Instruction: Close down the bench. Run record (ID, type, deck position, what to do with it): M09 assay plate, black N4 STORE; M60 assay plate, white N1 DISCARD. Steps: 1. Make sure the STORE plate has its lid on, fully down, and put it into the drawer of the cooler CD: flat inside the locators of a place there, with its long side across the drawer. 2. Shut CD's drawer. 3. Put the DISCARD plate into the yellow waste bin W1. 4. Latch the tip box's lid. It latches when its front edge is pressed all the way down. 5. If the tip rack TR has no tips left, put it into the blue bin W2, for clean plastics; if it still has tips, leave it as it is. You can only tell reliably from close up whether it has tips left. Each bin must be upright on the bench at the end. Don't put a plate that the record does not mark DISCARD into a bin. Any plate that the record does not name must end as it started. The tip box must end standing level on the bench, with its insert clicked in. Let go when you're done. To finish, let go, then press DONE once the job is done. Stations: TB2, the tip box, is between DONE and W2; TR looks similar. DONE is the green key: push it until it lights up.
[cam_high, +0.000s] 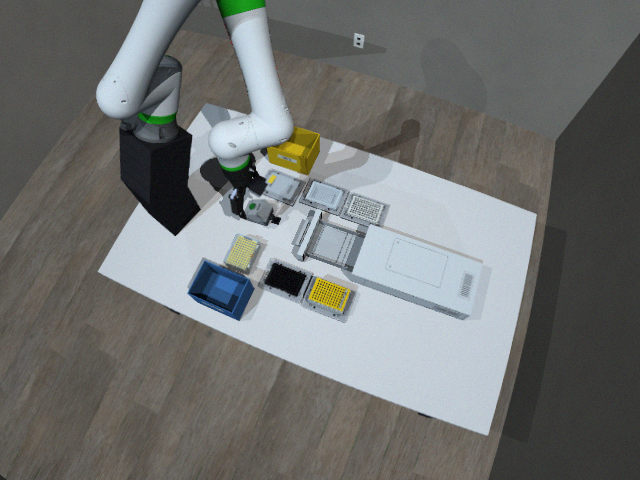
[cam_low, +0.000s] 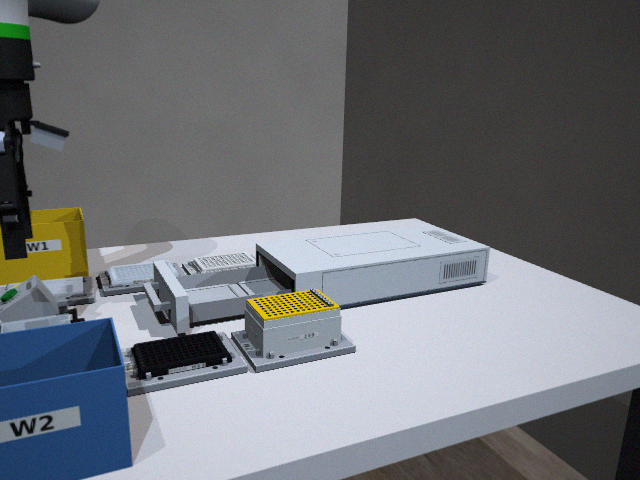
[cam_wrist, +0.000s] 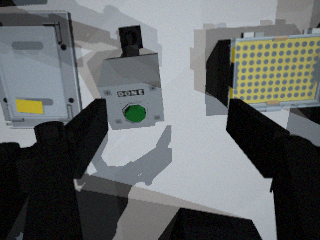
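My gripper is now 18 cm to the right of the deck nest, 17 cm above it and 4 cm short of it. The rest, counted from my hand: yellow insert: 14 cm to the right, 12 cm below, 1 cm ahead; then green done key: 11 cm below, 4 cm to the left, 2 cm behind; then black plate: 18 cm to the right, 18 cm ahead, 16 cm below.
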